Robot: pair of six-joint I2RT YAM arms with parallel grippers.
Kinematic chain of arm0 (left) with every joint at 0, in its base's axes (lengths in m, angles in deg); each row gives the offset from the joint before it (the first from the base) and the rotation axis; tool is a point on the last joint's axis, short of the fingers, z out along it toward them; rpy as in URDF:
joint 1: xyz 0 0 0.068 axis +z
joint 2: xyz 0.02 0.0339 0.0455 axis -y
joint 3: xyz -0.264 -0.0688 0 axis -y
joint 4: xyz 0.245 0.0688 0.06 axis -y
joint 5: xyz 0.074 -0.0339 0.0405 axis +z
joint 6: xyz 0.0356 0 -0.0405 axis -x
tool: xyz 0 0 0 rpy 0 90 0
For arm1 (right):
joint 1: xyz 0 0 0.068 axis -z
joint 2: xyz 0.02 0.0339 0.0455 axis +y
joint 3: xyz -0.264 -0.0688 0 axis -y
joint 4: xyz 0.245 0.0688 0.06 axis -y
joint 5: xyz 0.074 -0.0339 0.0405 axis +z
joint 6: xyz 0.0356 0 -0.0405 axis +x
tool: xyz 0 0 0 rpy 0 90 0
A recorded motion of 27 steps. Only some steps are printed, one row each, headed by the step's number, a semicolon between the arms.
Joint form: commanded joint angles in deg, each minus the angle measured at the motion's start. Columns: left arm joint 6, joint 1, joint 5, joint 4, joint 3, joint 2; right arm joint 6, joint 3, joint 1, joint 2, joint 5, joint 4.
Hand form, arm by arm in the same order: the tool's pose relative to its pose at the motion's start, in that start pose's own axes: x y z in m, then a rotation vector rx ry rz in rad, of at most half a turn. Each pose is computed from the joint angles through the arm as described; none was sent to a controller.
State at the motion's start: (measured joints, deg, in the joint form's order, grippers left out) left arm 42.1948 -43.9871 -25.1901 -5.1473 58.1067 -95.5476; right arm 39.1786 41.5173 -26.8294 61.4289 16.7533 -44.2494
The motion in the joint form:
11: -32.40 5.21 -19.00 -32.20 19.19 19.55; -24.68 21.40 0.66 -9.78 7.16 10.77
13: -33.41 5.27 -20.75 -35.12 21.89 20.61; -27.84 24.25 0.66 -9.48 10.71 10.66
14: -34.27 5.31 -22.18 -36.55 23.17 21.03; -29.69 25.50 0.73 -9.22 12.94 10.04
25: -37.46 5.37 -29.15 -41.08 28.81 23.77; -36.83 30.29 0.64 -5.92 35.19 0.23
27: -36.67 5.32 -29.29 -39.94 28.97 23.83; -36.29 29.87 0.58 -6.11 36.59 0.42
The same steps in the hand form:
11: -0.0185 -0.0959 -0.1620 0.2941 0.0002 0.5790; -0.0213 0.0768 -0.1458 -0.4170 -0.5748 -0.6598
13: -0.0168 -0.1062 -0.1775 0.3264 -0.0005 0.6060; -0.0204 0.0842 -0.1599 -0.4704 -0.5931 -0.7475
14: -0.0156 -0.1109 -0.1846 0.3506 0.0041 0.6244; -0.0195 0.0868 -0.1649 -0.4959 -0.5882 -0.7935
25: -0.0068 -0.1346 -0.2228 0.4830 -0.0039 0.7270; -0.0101 0.0948 -0.1680 -0.7649 -0.3061 -0.9646
27: -0.0079 -0.1368 -0.2242 0.4922 -0.0160 0.7296; -0.0088 0.0944 -0.1672 -0.7879 -0.2888 -0.9616

